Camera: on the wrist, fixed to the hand. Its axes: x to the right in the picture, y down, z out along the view.
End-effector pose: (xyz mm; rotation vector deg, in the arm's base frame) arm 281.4 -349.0 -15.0 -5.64 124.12 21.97
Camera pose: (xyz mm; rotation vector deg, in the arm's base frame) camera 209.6 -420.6 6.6 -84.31 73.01 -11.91
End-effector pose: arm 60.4 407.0 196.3 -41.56 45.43 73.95
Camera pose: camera 100.4 336.2 132.0 -53.61 -12.35 8.09
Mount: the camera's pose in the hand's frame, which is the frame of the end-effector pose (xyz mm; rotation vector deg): 19.7 -47.7 -89.9 -12.45 -18.19 -82.04
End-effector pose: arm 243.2 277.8 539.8 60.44 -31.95 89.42
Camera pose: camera 259.1 373.7 503.8 63.23 -3.44 4.51
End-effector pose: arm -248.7 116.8 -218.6 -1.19 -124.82 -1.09
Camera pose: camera -187.2 67.3 -151.4 83.71 -115.71 -62.88
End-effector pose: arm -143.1 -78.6 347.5 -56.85 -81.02 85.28
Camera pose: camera -62.9 -28.9 390.5 16.15 -106.40 22.37
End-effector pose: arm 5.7 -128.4 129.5 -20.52 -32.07 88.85
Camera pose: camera 93.4 -97.5 83.7 9.31 -53.64 8.49
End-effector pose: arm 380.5 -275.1 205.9 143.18 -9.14 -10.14
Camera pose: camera 418.1 -187.9 247.5 107.60 82.49 -60.94
